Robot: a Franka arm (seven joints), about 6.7 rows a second.
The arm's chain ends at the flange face. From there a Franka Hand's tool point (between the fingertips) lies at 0.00 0.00 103.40 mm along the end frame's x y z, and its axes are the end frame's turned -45 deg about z.
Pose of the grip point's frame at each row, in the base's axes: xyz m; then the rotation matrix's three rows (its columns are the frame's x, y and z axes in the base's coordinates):
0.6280 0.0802 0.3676; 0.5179 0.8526 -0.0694; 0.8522 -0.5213 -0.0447; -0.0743 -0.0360 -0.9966
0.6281 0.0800 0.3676; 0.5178 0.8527 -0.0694; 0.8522 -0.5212 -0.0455; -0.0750 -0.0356 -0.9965
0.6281 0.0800 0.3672; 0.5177 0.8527 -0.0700; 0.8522 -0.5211 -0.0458; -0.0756 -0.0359 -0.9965
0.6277 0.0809 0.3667; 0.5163 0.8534 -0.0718; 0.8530 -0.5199 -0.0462; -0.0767 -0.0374 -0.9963
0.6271 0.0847 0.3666; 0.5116 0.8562 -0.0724; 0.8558 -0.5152 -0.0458; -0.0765 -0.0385 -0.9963
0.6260 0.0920 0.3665; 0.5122 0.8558 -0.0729; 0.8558 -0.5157 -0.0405; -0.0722 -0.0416 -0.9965
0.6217 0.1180 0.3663; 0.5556 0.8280 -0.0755; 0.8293 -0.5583 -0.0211; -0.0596 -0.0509 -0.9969
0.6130 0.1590 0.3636; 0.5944 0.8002 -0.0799; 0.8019 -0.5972 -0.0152; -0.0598 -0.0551 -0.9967
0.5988 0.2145 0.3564; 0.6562 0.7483 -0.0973; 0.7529 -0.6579 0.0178; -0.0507 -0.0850 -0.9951
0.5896 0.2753 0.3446; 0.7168 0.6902 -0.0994; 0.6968 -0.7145 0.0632; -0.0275 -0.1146 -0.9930
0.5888 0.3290 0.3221; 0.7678 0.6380 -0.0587; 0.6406 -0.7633 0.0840; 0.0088 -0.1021 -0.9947
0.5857 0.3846 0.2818; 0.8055 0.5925 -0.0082; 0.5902 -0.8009 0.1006; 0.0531 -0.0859 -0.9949
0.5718 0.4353 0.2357; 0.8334 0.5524 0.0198; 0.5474 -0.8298 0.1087; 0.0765 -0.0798 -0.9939
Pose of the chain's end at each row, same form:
0.6352 0.0848 0.4706; 0.9691 0.2367 -0.0694; 0.2340 -0.9712 -0.0447; -0.0780 0.0271 -0.9966
0.6353 0.0847 0.4706; 0.9691 0.2368 -0.0694; 0.2341 -0.9711 -0.0455; -0.0782 0.0279 -0.9965
0.6353 0.0847 0.4702; 0.9690 0.2369 -0.0700; 0.2341 -0.9711 -0.0458; -0.0788 0.0281 -0.9965
0.6351 0.0857 0.4697; 0.9685 0.2384 -0.0718; 0.2355 -0.9708 -0.0462; -0.0807 0.0278 -0.9963
0.6346 0.0894 0.4696; 0.9672 0.2437 -0.0724; 0.2408 -0.9694 -0.0458; -0.0813 0.0269 -0.9963
0.6335 0.0962 0.4695; 0.9673 0.2430 -0.0729; 0.2405 -0.9698 -0.0405; -0.0805 0.0216 -0.9965
0.6295 0.1202 0.4694; 0.9784 0.1926 -0.0755; 0.1916 -0.9812 -0.0211; -0.0781 0.0062 -0.9969
0.6213 0.1606 0.4667; 0.9861 0.1455 -0.0799; 0.1447 -0.9893 -0.0152; -0.0812 0.0033 -0.9967
0.6089 0.2127 0.4593; 0.9931 0.0651 -0.0973; 0.0672 -0.9976 0.0178; -0.0960 -0.0243 -0.9951
0.5999 0.2688 0.4473; 0.9949 -0.0188 -0.0994; -0.0125 -0.9979 0.0632; -0.1005 -0.0616 -0.9930
0.5949 0.3203 0.4250; 0.9941 -0.0918 -0.0587; -0.0868 -0.9927 0.0840; -0.0660 -0.0784 -0.9947
0.5865 0.3742 0.3847; 0.9885 -0.1506 -0.0082; -0.1490 -0.9837 0.1006; -0.0232 -0.0983 -0.9949
0.5698 0.4241 0.3385; 0.9799 -0.1987 0.0198; -0.1997 -0.9738 0.1087; -0.0023 -0.1105 -0.9939

